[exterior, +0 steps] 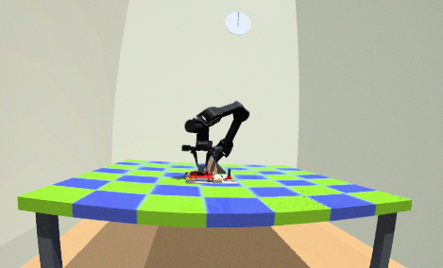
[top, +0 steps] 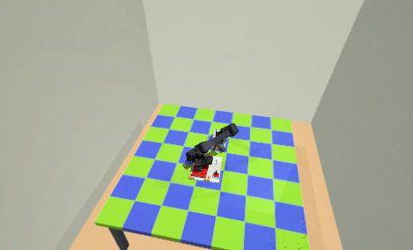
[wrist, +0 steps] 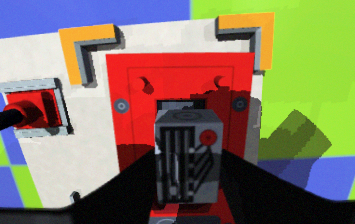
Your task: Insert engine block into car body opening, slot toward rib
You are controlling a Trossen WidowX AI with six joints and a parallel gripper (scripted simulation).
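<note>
Right now the grey engine block is 1 cm below my gripper tip. Round my gripper tip: grey holder 12 cm to the left, 3 cm below, 3 cm ahead; then white-and-grey base plate 5 cm below, 3 cm to the left, 3 cm behind.
</note>
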